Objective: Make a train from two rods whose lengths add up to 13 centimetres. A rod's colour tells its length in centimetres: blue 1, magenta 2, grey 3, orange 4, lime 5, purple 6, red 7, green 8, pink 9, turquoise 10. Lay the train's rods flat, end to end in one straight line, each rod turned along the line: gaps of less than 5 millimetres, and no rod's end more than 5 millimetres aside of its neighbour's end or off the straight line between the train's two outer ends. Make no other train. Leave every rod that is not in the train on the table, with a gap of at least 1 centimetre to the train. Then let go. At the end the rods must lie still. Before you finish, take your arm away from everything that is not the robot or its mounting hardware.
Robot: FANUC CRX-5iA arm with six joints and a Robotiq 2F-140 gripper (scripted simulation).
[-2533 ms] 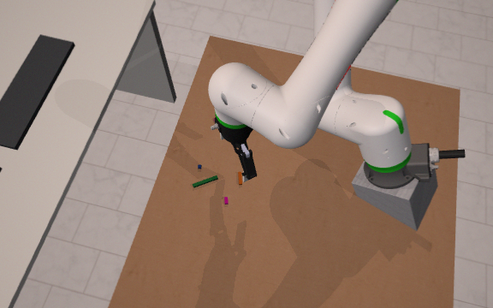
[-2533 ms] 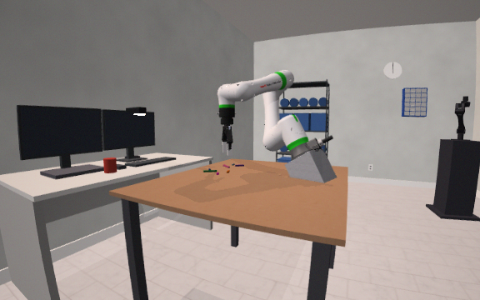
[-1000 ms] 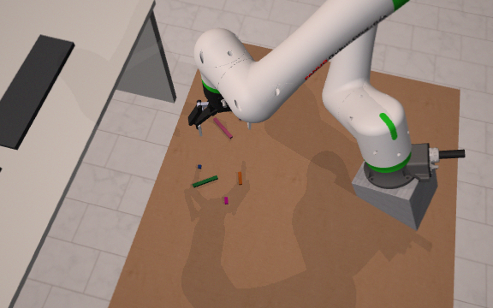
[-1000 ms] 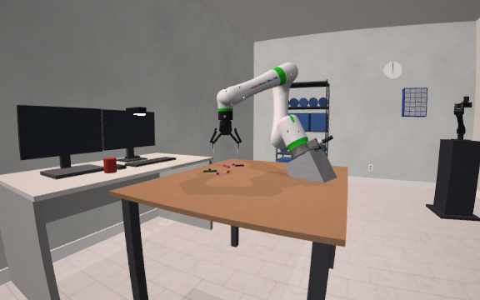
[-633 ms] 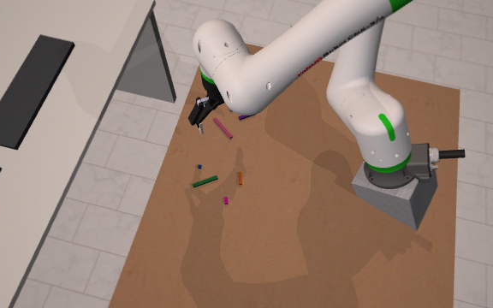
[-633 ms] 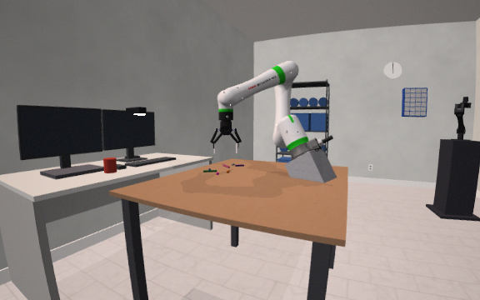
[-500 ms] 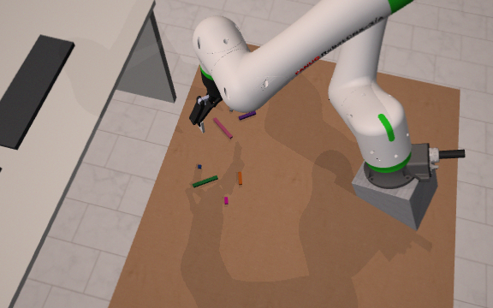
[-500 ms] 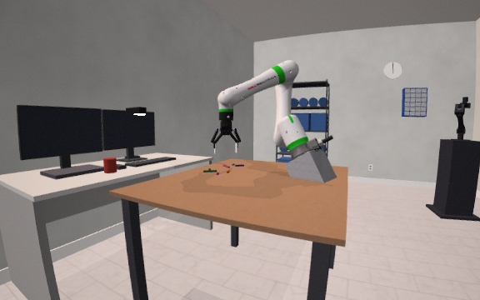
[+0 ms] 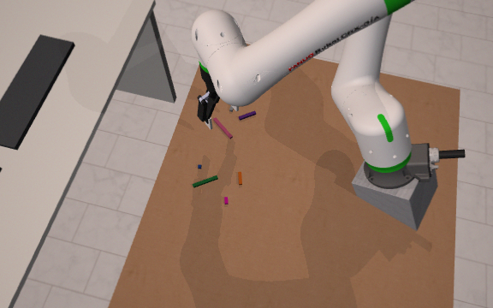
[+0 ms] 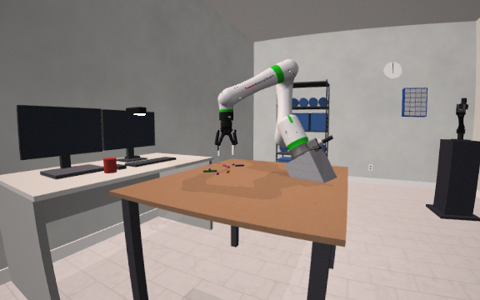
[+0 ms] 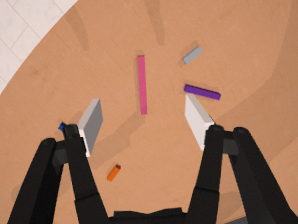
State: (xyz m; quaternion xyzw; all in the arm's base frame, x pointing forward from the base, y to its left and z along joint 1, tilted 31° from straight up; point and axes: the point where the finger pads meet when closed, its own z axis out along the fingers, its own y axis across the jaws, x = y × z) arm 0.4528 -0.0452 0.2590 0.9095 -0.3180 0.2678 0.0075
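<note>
My hand is 100 mm above the pink rod. Round my hand: grey rod 20 mm behind, 80 mm to the right, 100 mm below; then tiny blue rod 50 mm ahead, 150 mm to the left, 100 mm below; then purple rod 70 mm behind, 60 mm to the right, 100 mm below.
</note>
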